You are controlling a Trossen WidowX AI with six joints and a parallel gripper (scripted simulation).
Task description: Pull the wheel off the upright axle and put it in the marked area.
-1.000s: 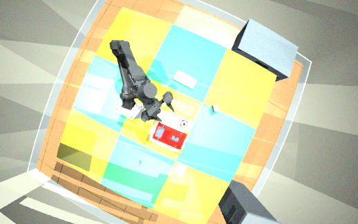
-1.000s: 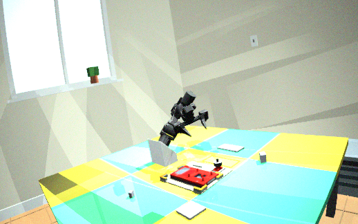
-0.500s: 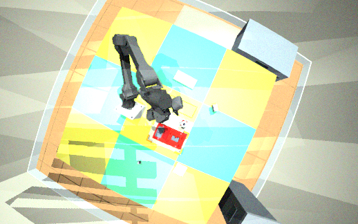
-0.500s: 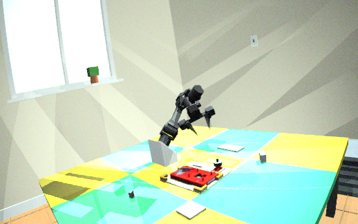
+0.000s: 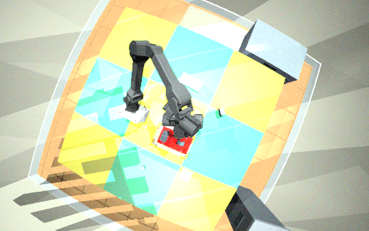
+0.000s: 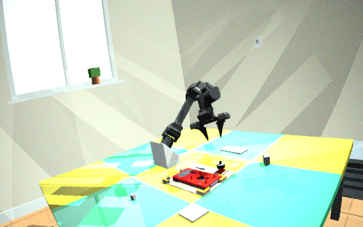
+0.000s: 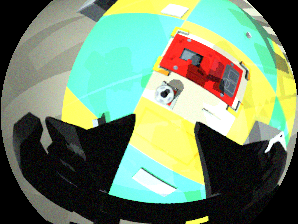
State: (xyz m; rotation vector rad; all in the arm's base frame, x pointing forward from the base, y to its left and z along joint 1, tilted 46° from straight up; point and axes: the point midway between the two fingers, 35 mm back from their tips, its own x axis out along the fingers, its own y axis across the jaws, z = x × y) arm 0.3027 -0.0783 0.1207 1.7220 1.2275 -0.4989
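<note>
The dark wheel is 120 mm below my gripper tip, 30 mm ahead of it and 20 mm to the right of it. The rest, counted from my gripper tip: tiny cube 380 mm to the right, 170 mm behind, 140 mm below.
</note>
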